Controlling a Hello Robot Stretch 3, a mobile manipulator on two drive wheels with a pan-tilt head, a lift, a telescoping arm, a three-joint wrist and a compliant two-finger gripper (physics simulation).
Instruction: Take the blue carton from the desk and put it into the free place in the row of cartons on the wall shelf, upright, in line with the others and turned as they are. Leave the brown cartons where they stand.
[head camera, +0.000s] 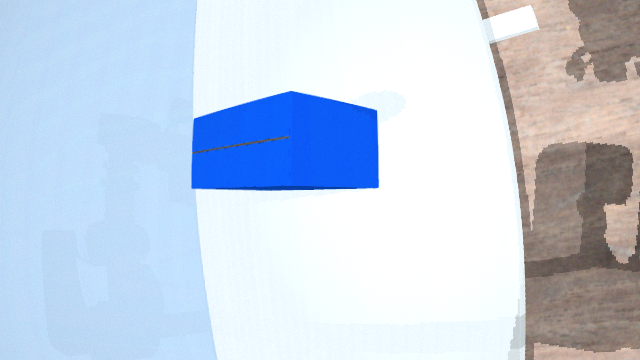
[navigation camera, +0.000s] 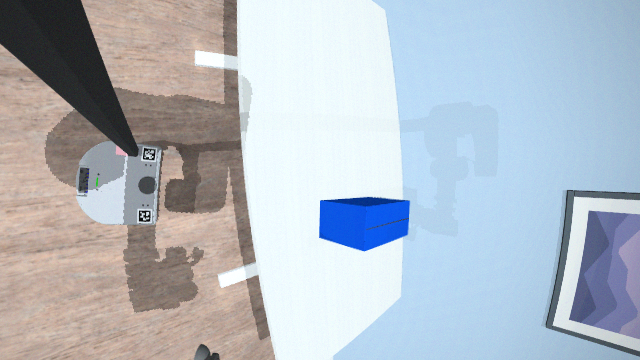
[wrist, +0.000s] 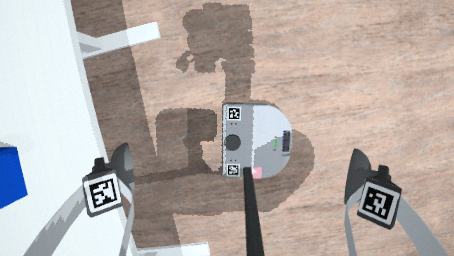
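Pixels of known places: gripper, between the fingertips: (wrist: 238, 166); robot's base, origin of its link: (navigation camera: 147, 183) (wrist: 234, 135).
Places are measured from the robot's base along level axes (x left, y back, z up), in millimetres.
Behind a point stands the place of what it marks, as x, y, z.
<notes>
The blue carton (head camera: 290, 145) {-37, -480, 899} (navigation camera: 364, 225) {-38, -479, 896} stands on the white desk (head camera: 400, 240) {87, -430, 721} (navigation camera: 320, 150) {165, -463, 721} (wrist: 35, 80) {-255, -410, 721}, near its wall side. A thin dark line runs across one of its faces. Part of the carton (wrist: 10, 177) {-45, -480, 753} shows at the left edge of the wrist view. My gripper (wrist: 238, 166) {-174, 22, 972} is open and empty, its fingers wide apart high above the floor and my base. It is apart from the carton. A small dark part at the bottom edge of the navigation view may be a fingertip. The wall shelf and the brown cartons do not show.
My base (navigation camera: 107, 187) {-19, 151, 160} (wrist: 265, 135) {-35, 142, 160} stands on the wooden floor in front of the desk, with the dark mast (navigation camera: 85, 65) {126, 48, 1042} (wrist: 252, 215) {116, 67, 564} rising from it. White desk feet (navigation camera: 215, 59) (wrist: 130, 37) stick out toward the base side. A framed picture (navigation camera: 605, 270) {-161, -1069, 1516} hangs on the blue wall (navigation camera: 500, 75) {532, -961, 1175}.
</notes>
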